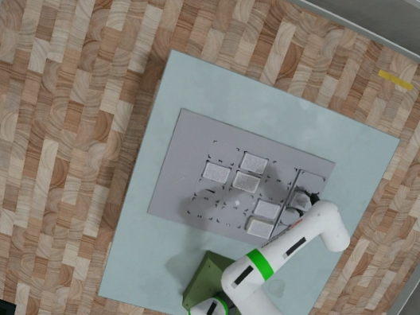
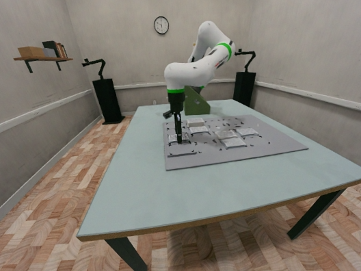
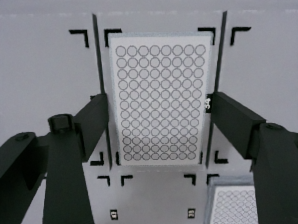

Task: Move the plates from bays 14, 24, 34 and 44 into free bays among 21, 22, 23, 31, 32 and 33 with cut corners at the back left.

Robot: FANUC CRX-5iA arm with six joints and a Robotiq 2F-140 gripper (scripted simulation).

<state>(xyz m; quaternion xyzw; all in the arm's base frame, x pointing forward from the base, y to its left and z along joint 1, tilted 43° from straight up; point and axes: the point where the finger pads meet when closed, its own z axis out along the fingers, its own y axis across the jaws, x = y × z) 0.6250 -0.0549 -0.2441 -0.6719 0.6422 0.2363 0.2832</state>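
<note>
Now: the sealed 96-well plate 2 cm below my hand. From my hand the other things lie so: small white patch: 14 cm behind, 32 cm to the left, 4 cm below; then sealed deep-well block: 22 cm behind, 15 cm to the left, 2 cm below; then small white round thing: 11 cm behind, 24 cm to the left, 4 cm below.
</note>
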